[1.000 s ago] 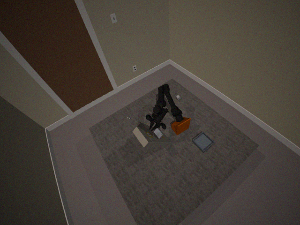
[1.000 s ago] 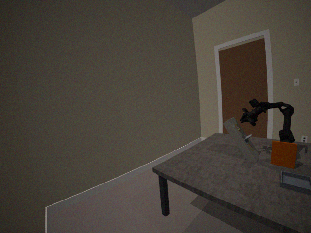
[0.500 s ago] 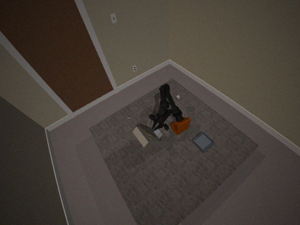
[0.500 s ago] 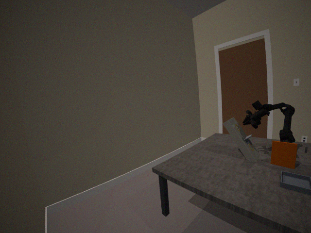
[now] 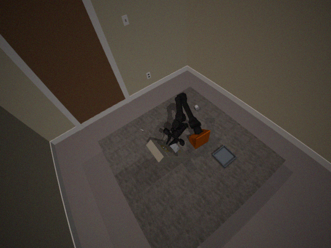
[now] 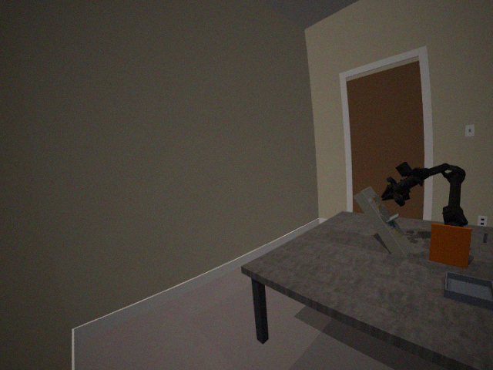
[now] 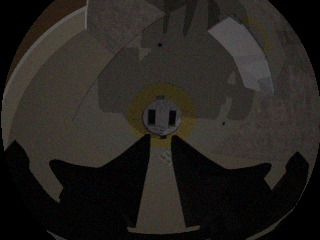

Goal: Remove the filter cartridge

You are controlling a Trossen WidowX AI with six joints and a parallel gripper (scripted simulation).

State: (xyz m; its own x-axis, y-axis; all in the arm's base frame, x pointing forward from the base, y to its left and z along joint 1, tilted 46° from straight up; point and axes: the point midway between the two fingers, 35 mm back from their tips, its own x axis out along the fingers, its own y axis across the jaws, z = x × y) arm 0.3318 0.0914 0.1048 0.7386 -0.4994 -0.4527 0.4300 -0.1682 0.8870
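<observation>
Now: the round filter cartridge 4 cm ahead of my gripper tip and 3 cm below it. From my gripper tip the other things lie so: service panel 11 cm below; grey tray 38 cm behind, 30 cm to the left, 27 cm below.
</observation>
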